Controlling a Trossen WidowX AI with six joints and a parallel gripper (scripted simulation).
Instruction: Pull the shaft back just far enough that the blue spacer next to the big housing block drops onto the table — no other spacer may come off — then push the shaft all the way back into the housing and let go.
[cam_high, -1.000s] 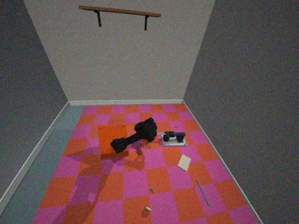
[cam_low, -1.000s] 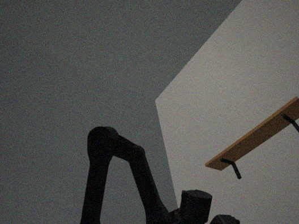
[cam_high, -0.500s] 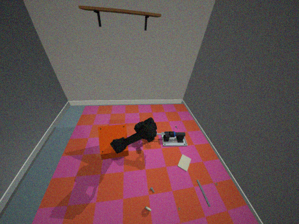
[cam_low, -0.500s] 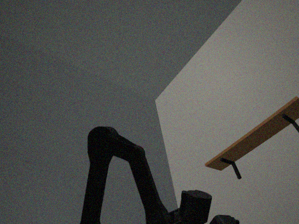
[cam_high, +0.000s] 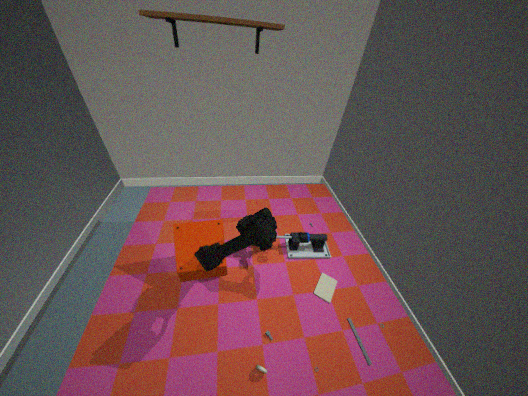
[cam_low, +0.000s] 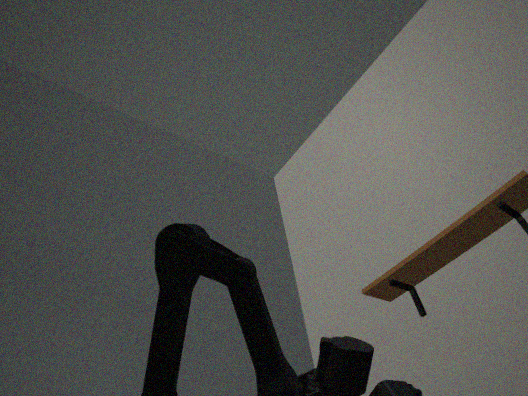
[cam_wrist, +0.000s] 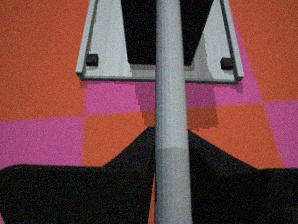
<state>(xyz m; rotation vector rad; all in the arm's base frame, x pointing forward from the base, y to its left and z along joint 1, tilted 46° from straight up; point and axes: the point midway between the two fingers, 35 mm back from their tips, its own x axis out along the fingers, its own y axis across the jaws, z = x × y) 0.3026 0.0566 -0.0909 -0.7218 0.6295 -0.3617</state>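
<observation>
My gripper tip is 60 mm short of the grey shaft, 10 mm to the left of it and 20 mm below it. Round my gripper tip: blue spacer (160 mm ahead, 20 mm to the right, 20 mm above); fixture (190 mm ahead, 20 mm to the right, 10 mm below); cream card (200 mm ahead, 250 mm to the right, 50 mm below).
</observation>
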